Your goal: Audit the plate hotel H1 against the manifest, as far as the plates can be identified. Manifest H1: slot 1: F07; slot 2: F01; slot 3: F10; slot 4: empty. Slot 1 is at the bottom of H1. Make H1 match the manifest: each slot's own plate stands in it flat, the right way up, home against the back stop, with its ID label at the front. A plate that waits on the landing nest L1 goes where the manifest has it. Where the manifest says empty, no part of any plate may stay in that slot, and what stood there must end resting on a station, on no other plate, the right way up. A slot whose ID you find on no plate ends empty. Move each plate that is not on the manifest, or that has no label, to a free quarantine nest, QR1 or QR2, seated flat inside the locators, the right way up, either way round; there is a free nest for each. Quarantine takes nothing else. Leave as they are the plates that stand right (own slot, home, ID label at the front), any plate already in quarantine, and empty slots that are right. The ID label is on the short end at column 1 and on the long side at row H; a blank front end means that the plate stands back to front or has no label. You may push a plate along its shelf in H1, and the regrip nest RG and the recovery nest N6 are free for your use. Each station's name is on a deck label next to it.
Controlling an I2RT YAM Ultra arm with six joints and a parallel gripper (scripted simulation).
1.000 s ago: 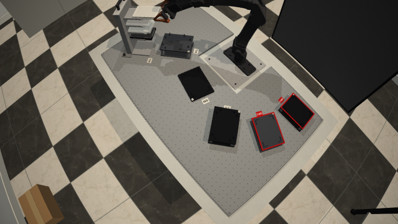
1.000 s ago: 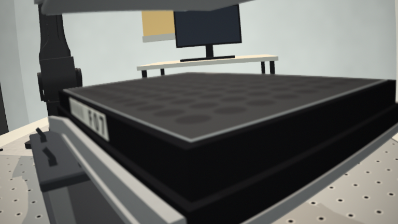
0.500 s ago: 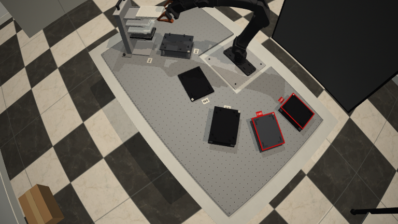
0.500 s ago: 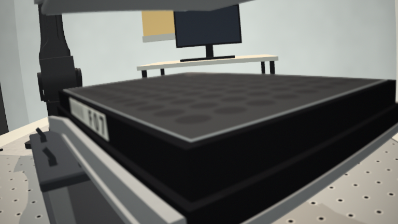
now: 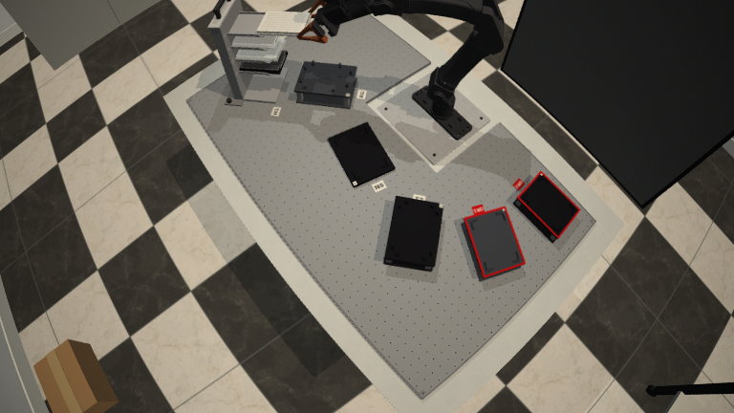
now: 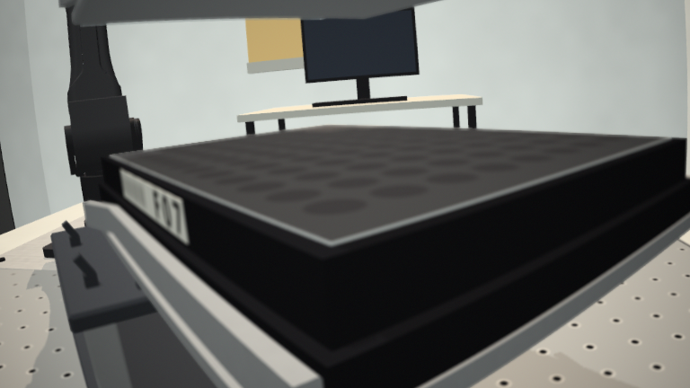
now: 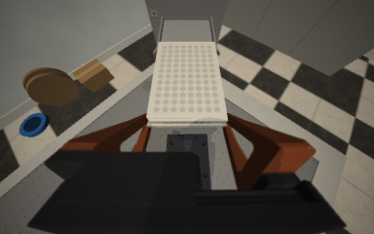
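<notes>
My gripper is now 40 mm to the left of the white well plate, 40 mm short of it and 10 mm below it. From my hand the other things lie so: clear plate: 110 mm to the right, 100 mm below, 100 mm ahead; black plate: 150 mm below, 110 mm to the right, 100 mm ahead; regrip nest RG: 210 mm below, 30 mm to the left, 30 mm behind.
</notes>
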